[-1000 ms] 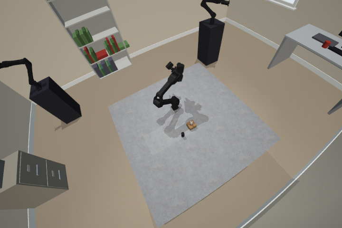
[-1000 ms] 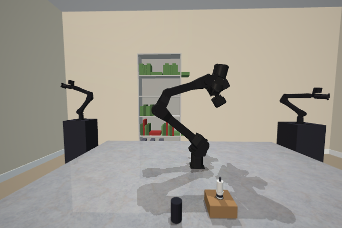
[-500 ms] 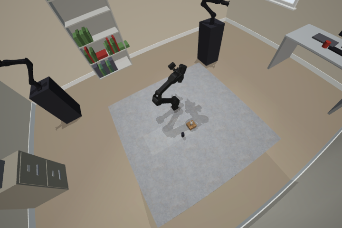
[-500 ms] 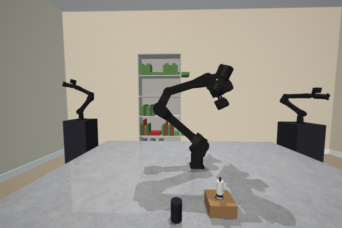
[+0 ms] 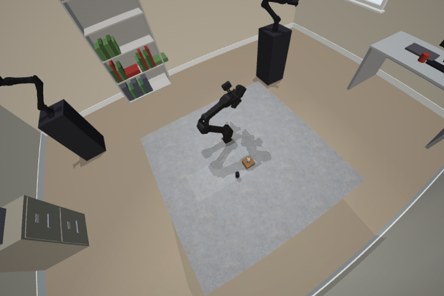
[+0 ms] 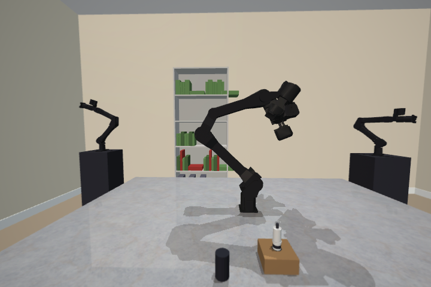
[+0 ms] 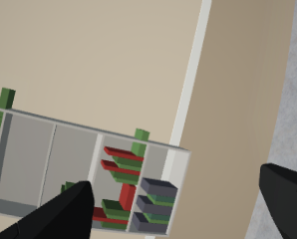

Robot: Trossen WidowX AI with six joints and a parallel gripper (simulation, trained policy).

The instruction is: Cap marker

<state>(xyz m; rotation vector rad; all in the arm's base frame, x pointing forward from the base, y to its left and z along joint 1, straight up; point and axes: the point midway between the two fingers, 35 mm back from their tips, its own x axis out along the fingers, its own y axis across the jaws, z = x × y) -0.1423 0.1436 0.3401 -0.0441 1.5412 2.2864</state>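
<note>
Right now the black cap is 490 mm ahead of my gripper tip, 260 mm to the right of it and 310 mm below it. The rest, counted from my gripper tip: holder block: 450 mm ahead, 130 mm to the right, 320 mm below; then white marker: 450 mm ahead, 130 mm to the right, 270 mm below.
</note>
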